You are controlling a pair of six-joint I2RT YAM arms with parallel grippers.
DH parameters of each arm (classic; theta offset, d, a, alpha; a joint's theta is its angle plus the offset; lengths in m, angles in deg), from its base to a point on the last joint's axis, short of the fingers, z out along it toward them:
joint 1: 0 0.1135 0.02 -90
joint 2: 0 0 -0.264 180
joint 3: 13.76 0 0.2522 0
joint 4: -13.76 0 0.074 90
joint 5: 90 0 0 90
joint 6: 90 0.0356 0 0
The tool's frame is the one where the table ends.
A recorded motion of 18 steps. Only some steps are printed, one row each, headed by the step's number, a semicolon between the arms.
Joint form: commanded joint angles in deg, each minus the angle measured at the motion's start. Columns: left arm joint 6, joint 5, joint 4, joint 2, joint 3, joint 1; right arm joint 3, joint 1, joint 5, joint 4, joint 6, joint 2.
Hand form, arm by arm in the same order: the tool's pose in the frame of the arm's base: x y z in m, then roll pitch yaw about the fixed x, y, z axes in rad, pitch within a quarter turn. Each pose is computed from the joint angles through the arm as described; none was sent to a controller.
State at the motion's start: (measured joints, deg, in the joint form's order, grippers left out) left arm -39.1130 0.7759 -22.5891 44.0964 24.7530 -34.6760; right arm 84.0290 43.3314 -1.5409 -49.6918 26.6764 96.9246
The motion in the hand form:
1: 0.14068 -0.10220 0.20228 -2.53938 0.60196 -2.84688; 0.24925 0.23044 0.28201 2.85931 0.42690 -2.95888
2: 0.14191 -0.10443 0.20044 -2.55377 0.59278 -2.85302; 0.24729 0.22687 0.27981 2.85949 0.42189 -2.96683
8: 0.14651 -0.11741 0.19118 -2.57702 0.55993 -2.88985; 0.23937 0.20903 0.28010 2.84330 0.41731 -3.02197
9: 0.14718 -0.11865 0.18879 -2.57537 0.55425 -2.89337; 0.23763 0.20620 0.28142 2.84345 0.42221 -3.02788
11: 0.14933 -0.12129 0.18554 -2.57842 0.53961 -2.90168; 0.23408 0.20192 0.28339 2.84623 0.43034 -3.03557
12: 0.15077 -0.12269 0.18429 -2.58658 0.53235 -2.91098; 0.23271 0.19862 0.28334 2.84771 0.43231 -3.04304
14: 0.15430 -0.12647 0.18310 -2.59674 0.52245 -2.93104; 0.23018 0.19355 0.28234 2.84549 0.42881 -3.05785
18: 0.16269 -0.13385 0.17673 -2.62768 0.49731 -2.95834; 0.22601 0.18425 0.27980 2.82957 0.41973 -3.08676
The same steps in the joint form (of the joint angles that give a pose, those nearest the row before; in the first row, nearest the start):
1: -2.28 -2.82 1.06 3.94 1.99 -1.74; -4.56 -0.72 0.15 2.30 2.30 -3.86
2: -2.66 -3.20 1.15 5.11 2.20 -2.16; -5.80 -0.95 0.13 2.55 2.57 -4.61
8: -3.94 -3.28 3.92 10.20 2.44 -4.51; -9.79 -2.37 0.05 2.85 4.17 -8.58
9: -4.05 -2.96 4.71 10.85 2.17 -4.61; -10.28 -2.52 0.28 2.80 4.26 -9.36
11: -4.24 -2.33 5.60 12.40 2.21 -4.70; -11.12 -2.63 0.81 2.65 4.42 -10.66
12: -4.09 -2.06 5.71 13.34 2.47 -4.70; -11.80 -2.91 1.01 2.67 4.51 -11.37
14: -3.61 -1.44 6.15 15.29 3.25 -4.78; -13.01 -3.33 1.01 2.68 4.94 -12.47
18: -3.18 -0.88 7.41 20.00 4.59 -4.79; -15.39 -4.29 0.32 3.10 5.71 -14.49

